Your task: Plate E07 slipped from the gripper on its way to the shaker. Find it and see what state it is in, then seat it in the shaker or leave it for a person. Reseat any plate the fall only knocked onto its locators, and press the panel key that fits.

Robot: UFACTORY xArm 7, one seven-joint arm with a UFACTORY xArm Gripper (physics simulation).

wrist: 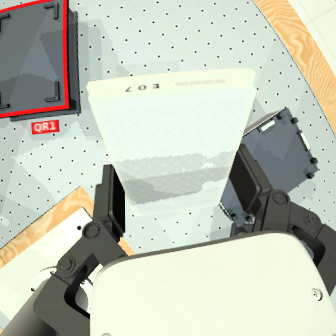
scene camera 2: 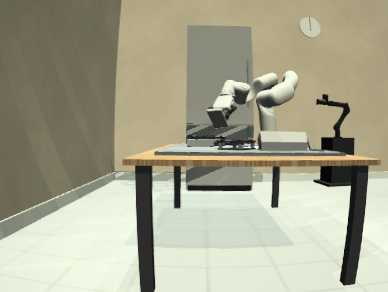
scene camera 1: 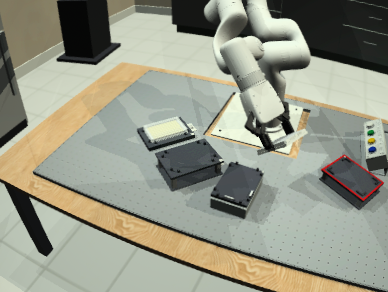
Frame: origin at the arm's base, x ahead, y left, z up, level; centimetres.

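Where they show: gripper, between the fingertips: point(wrist: 175, 166) point(scene camera 2: 218, 118) point(scene camera 1: 280, 141).
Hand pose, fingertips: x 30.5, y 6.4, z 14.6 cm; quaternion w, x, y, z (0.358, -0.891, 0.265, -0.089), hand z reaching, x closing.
Each offset is from my fingertips to the top centre of the thing. "*": to the spot under its first point.
Plate E07 point(scene camera 1: 296, 137) point(scene camera 2: 218, 118) point(wrist: 175, 130) is clear and pale, with its label upside down in the wrist view. My gripper point(scene camera 1: 280, 140) point(wrist: 175, 166) is shut on its two sides and holds it tilted, above the robot's base plate in scene view 1. Its wells look empty; I see no crack. A plate with yellowish wells {dx -12.2, dy -38.4, dz -12.0 cm} point(scene camera 1: 165, 128) lies on a low dark nest {dx -12.2, dy -38.4, dz -12.6 cm} point(scene camera 1: 155, 144); whether it sits fully down is unclear. A dark-topped block {* dx +9.4, dy -9.0, dz -9.6 cm} point(scene camera 1: 237, 184) point(wrist: 285, 150) has corner posts; no label shows which unit is the shaker. The key panel {* dx -27.8, dy +30.7, dz -7.8 cm} point(scene camera 1: 371, 129) has green, yellow and blue keys.
A raised dark stand point(scene camera 1: 190, 157) stands between the yellowish plate's nest and the dark-topped block. The red-edged stand point(scene camera 1: 352, 178) point(wrist: 32, 60), tagged QR1 {* dx -11.2, dy +16.0, dz -14.9 cm} point(wrist: 45, 126), has corner locators and no plate on it. The robot's white base plate point(scene camera 1: 225, 127) lies behind the held plate.
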